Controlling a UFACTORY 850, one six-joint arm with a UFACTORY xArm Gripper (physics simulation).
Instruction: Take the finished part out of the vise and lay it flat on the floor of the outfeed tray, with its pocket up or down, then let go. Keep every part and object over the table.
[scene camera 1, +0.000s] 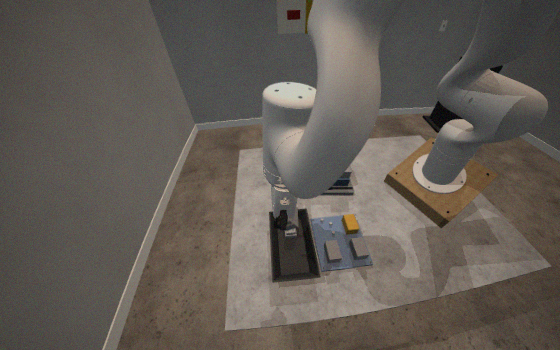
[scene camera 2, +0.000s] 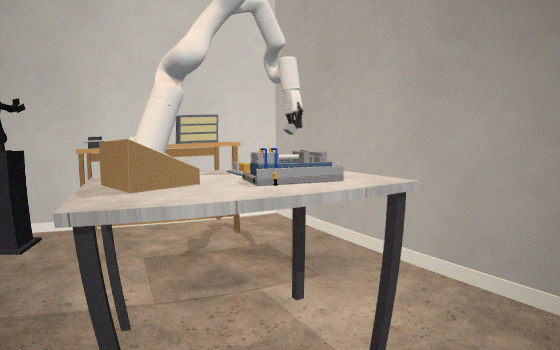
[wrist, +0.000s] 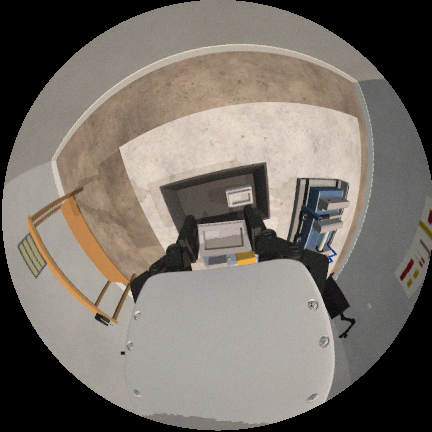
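Note:
My gripper (scene camera 1: 283, 223) (scene camera 2: 295, 123) (wrist: 220, 220) is shut on a light grey part (scene camera 2: 290, 129) (wrist: 223, 240) with a rectangular pocket, which faces the wrist camera. The held part looks tilted in scene camera 2, well above table height. The dark outfeed tray (scene camera 1: 296, 276) (wrist: 262, 190) is below; in the wrist view the held part overlaps its near side. Another pocketed part (scene camera 1: 291, 233) (wrist: 239, 196) lies in the tray toward its vise-side end, partly hidden by the gripper in scene camera 1. The blue and grey vise (scene camera 1: 342, 183) (scene camera 2: 310, 164) (wrist: 325, 215) shows no part between its jaws.
A blue plate (scene camera 1: 345, 240) beside the tray carries two grey blocks (scene camera 1: 333, 251) (scene camera 1: 359, 248), a yellow block (scene camera 1: 351, 224) (wrist: 246, 258) and small pegs. The wooden arm base (scene camera 1: 400, 180) (scene camera 2: 150, 172) stands on the table (scene camera 2: 225, 202). The tray has raised walls.

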